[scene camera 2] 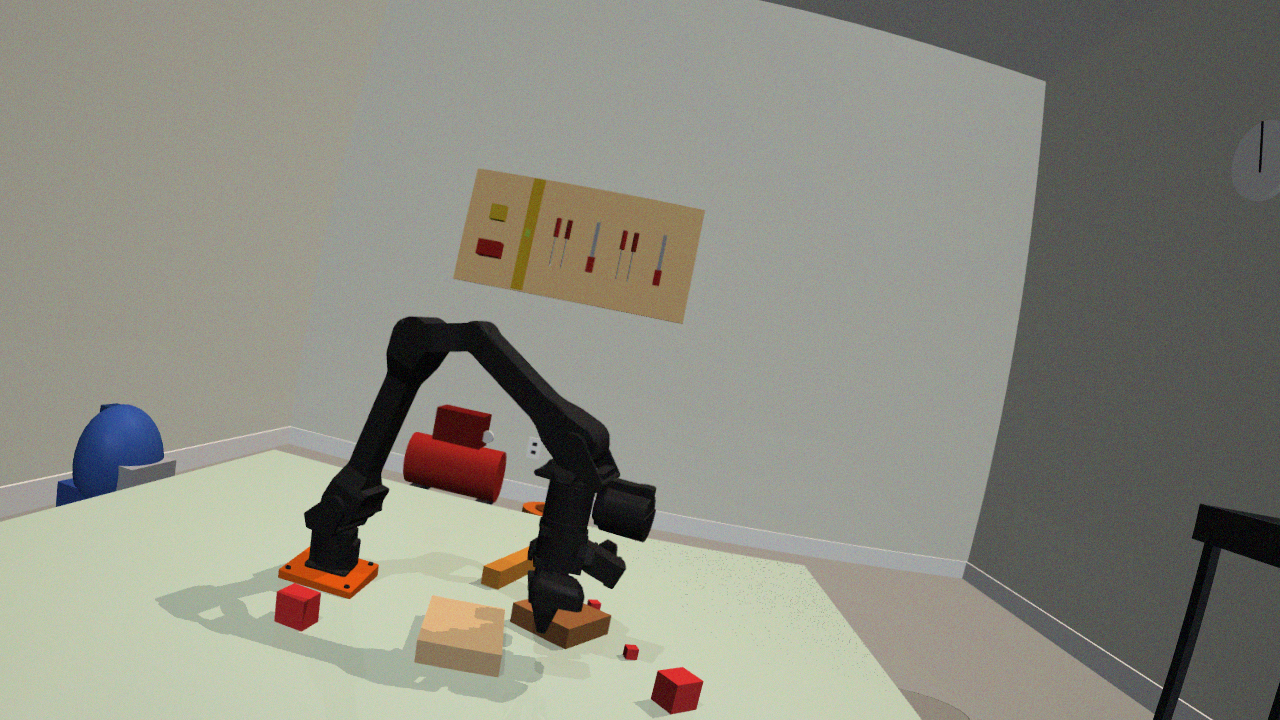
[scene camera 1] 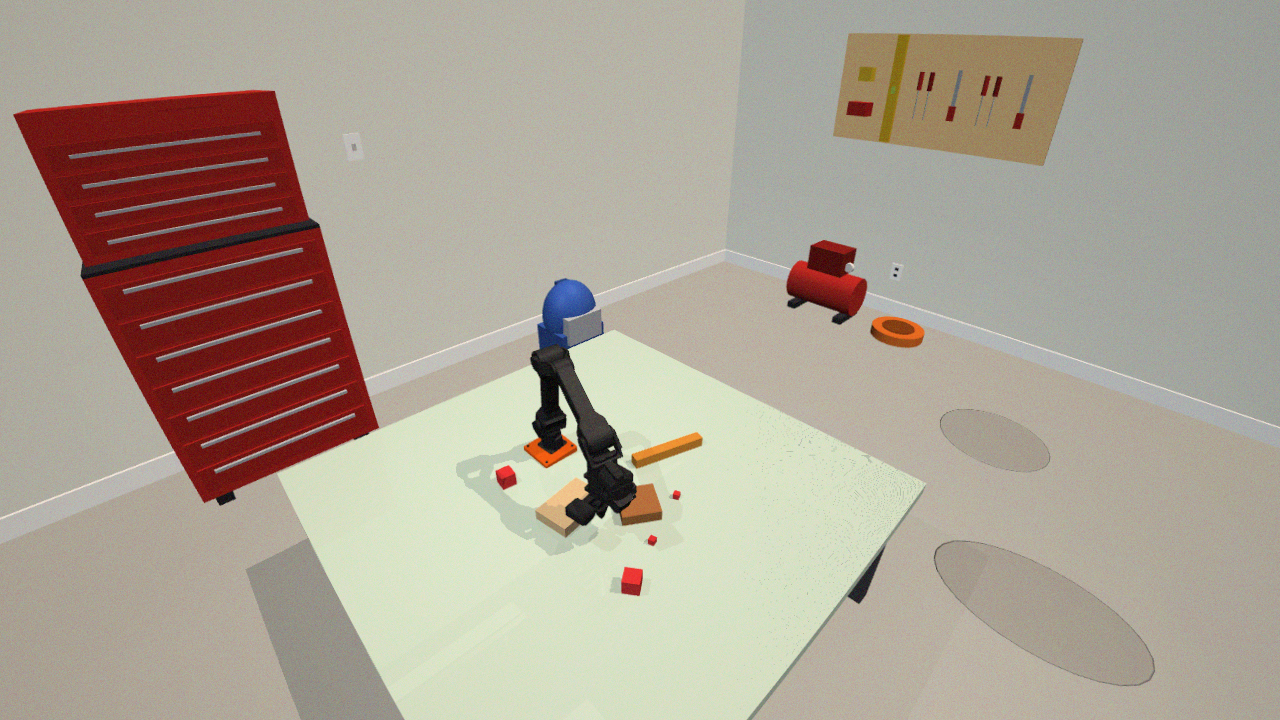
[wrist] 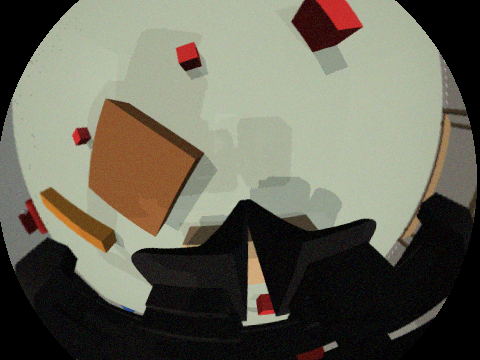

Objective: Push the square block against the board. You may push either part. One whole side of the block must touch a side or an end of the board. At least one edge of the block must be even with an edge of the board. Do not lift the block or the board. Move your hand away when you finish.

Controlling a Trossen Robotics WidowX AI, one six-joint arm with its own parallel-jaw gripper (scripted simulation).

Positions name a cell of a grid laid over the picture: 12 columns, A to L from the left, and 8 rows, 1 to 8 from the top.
Labels:
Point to a long orange board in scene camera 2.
E7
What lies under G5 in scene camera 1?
A long orange board.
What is my gripper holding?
Nothing.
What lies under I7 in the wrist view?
My gripper.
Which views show the brown square block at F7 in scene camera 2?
Scene camera 2, scene camera 1 and the wrist view: all of them.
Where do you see a brown square block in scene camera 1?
G6

